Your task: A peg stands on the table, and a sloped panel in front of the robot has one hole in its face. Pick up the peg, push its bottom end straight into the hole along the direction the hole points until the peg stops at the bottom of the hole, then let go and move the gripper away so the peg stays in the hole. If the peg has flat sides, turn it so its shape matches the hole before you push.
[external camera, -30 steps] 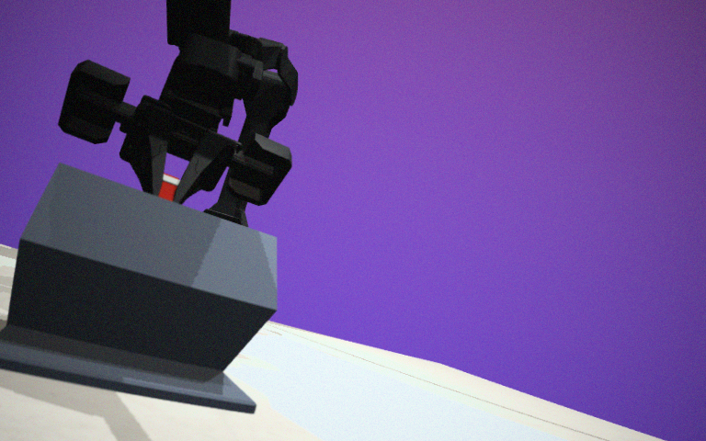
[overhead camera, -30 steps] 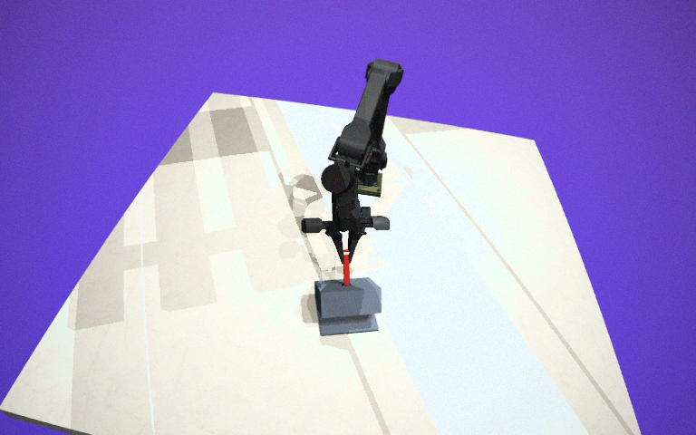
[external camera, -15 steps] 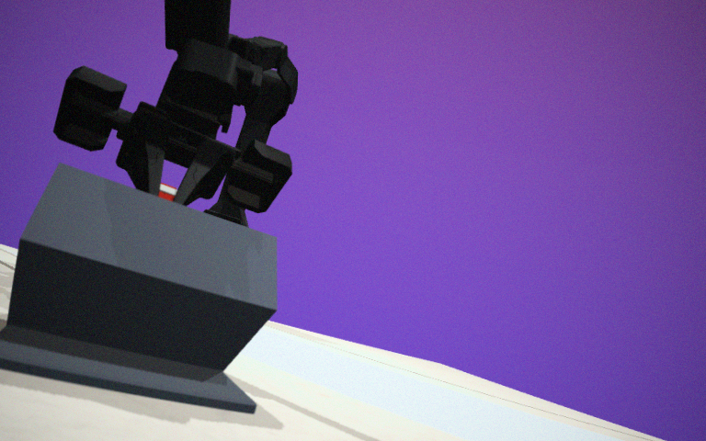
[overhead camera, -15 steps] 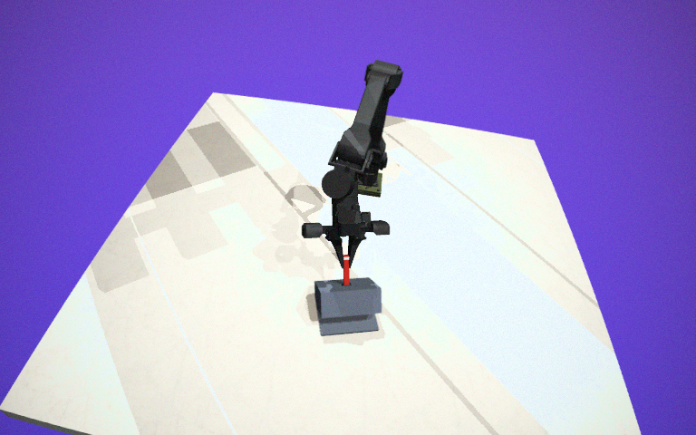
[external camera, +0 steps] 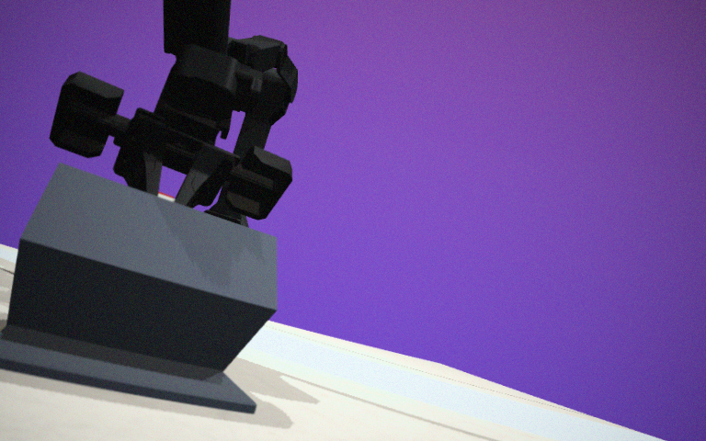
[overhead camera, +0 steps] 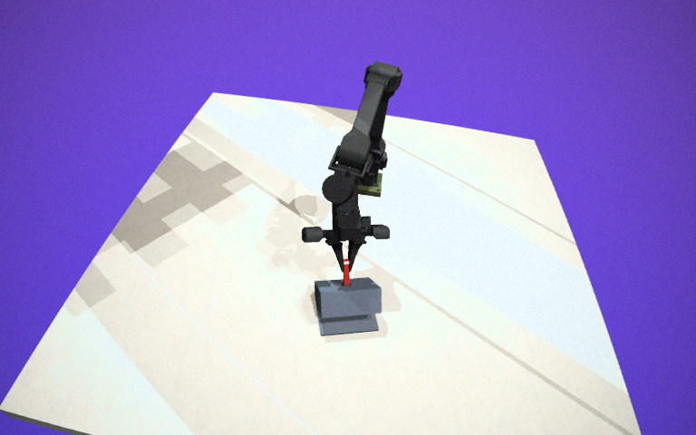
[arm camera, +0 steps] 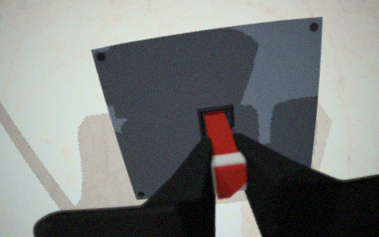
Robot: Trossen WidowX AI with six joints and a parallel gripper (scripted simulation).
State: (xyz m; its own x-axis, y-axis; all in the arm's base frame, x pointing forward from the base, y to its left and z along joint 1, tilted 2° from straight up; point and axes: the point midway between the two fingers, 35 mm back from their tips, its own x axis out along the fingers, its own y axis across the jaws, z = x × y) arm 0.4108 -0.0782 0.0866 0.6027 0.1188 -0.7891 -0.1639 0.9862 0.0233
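The red peg lies right at my gripper tip. Round my gripper tip: grey sloped panel block: 3 cm ahead, 1 cm to the left, 4 cm below; flat grey base plate: 5 cm ahead, 1 cm to the left, 8 cm below.
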